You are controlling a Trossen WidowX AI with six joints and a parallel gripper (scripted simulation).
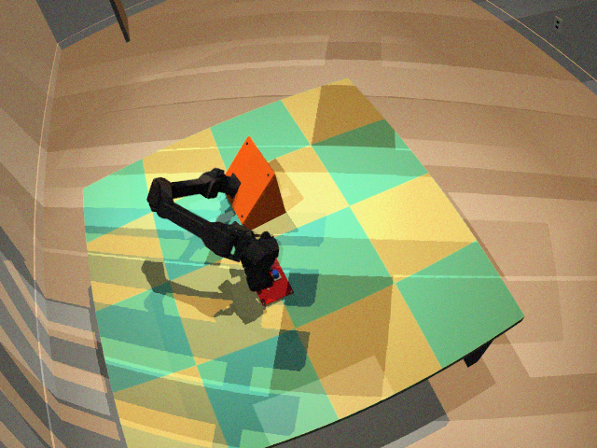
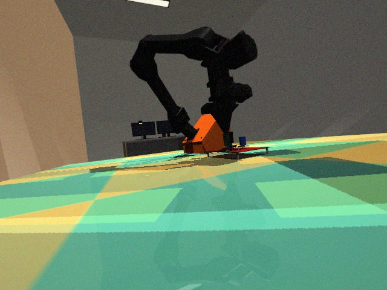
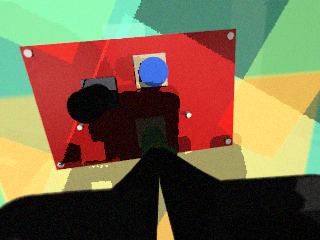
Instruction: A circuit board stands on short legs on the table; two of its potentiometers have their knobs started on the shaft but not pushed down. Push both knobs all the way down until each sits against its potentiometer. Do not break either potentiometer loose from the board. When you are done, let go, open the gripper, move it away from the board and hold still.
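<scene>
The green knob lies 10 mm below my gripper tip. Round my gripper tip: black knob 30 mm behind, 40 mm to the left, 20 mm below.
</scene>
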